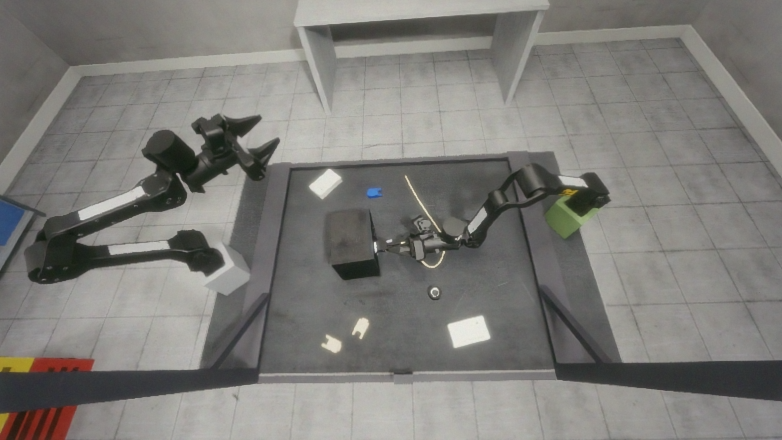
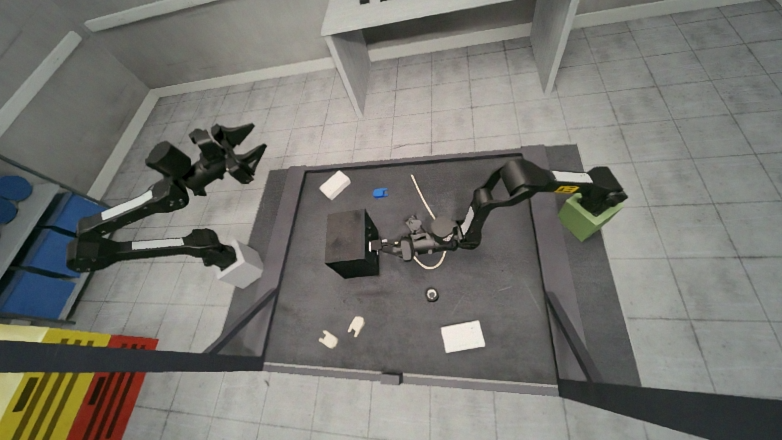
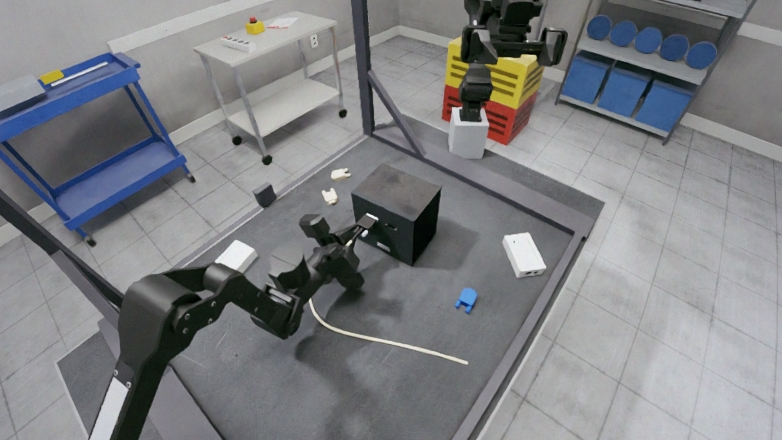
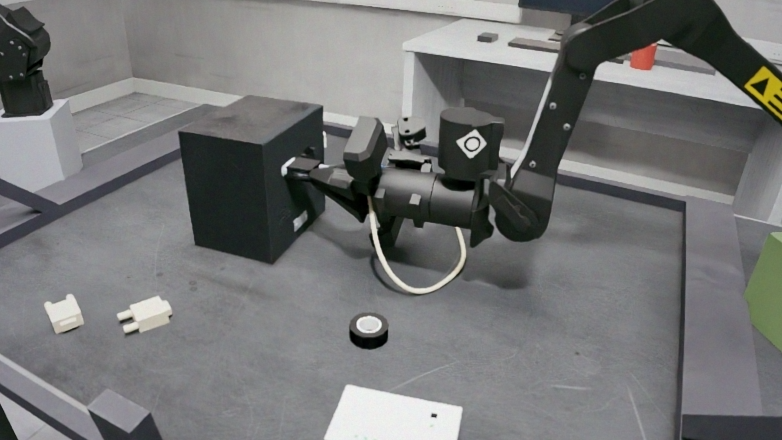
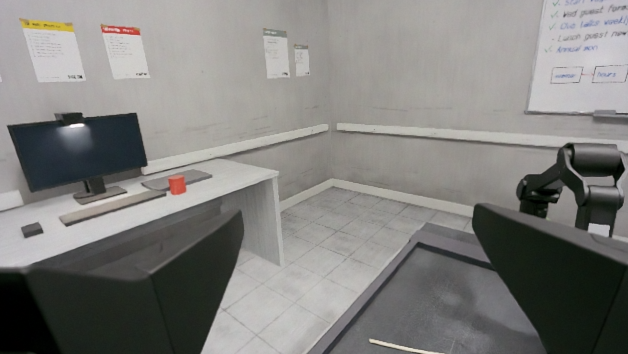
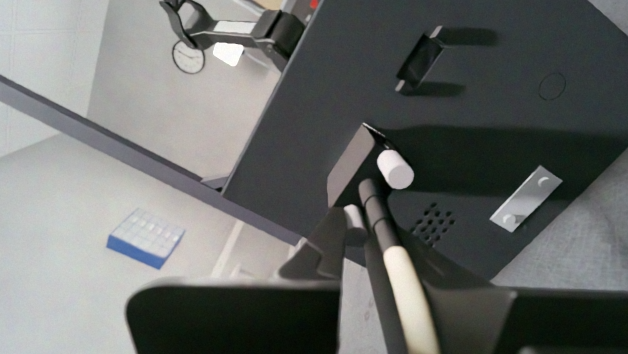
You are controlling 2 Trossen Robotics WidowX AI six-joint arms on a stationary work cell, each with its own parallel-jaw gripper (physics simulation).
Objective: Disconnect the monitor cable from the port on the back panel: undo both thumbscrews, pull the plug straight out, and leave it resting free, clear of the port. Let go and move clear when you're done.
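The black box stands on the mat. The dark plug sits against its back panel, with the pale cable running from it. One white thumbscrew stands free of the fingers. My right gripper is shut on the other thumbscrew, partly hidden by the fingers. The cable passes over the right finger. My left gripper is open and empty, raised beyond the mat's left edge.
An empty port and a metal plate are on the panel. A blue connector, two cream connectors, a tape roll and two white boxes lie around the black box.
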